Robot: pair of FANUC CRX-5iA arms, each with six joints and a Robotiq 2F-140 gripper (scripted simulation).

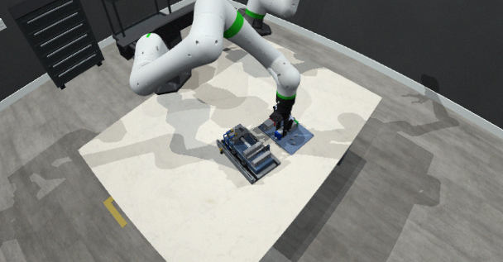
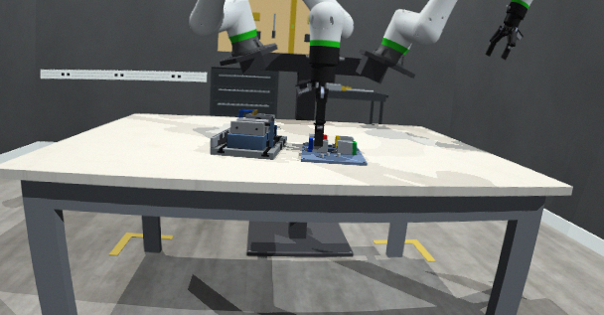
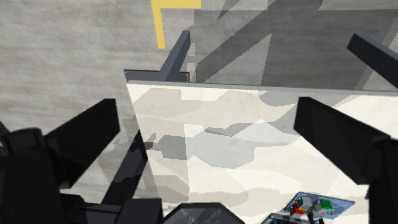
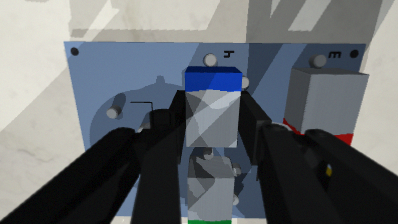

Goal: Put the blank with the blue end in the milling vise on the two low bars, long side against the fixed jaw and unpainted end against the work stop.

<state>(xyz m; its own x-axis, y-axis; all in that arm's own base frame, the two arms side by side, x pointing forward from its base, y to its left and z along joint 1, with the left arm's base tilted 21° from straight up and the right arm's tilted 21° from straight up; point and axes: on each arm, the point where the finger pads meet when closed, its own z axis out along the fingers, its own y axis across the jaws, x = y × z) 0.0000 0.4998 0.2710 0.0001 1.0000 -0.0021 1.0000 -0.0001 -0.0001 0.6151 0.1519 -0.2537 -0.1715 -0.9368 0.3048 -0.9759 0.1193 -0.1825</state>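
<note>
Now: right hand 3 cm above the blue-ended blank. Also, from my right hand: blue plate (6 cm below, 5 cm to the left); green-ended blank (9 cm to the left, 3 cm below, 1 cm ahead); red-ended blank (9 cm behind, 3 cm below, 1 cm to the left).
</note>
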